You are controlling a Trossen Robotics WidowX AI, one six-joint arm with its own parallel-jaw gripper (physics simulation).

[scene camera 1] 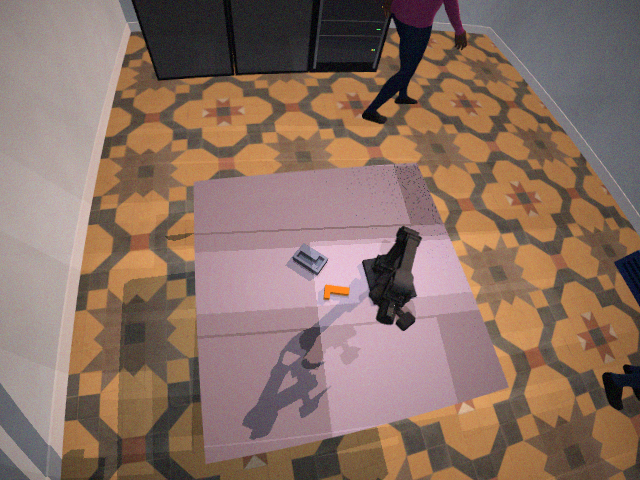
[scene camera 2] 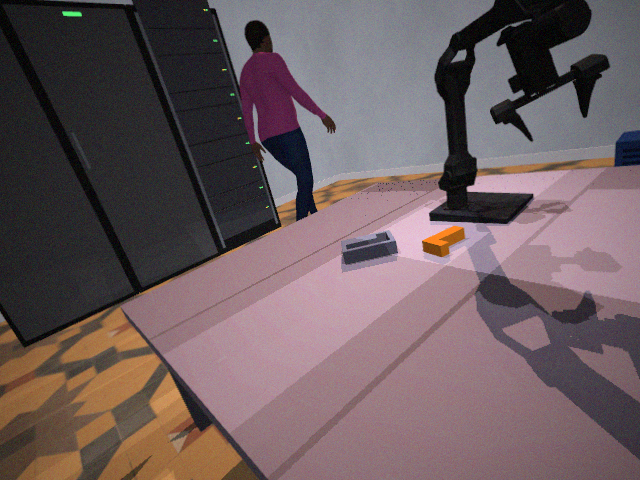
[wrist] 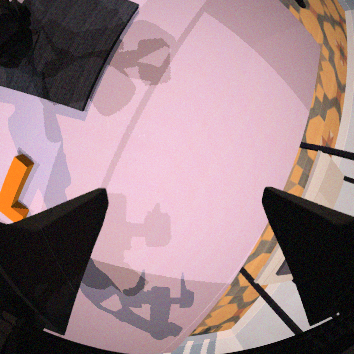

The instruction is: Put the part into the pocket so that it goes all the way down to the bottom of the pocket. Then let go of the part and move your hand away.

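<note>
The orange L-shaped part lies flat on the table, outside the pocket. The grey block with the L-shaped pocket sits apart from it, farther from the arm's base, with its opening facing up; it does not show in the wrist view. My gripper is wide open and empty, high above the table and well to the side of both things. In the wrist view the part is at the left edge, beyond the left finger, which borders its lower end.
The arm's dark base plate stands on the pink table, close to the part. Long arm shadows cross the table. Dark cabinets and a person in a magenta top are beyond the table.
</note>
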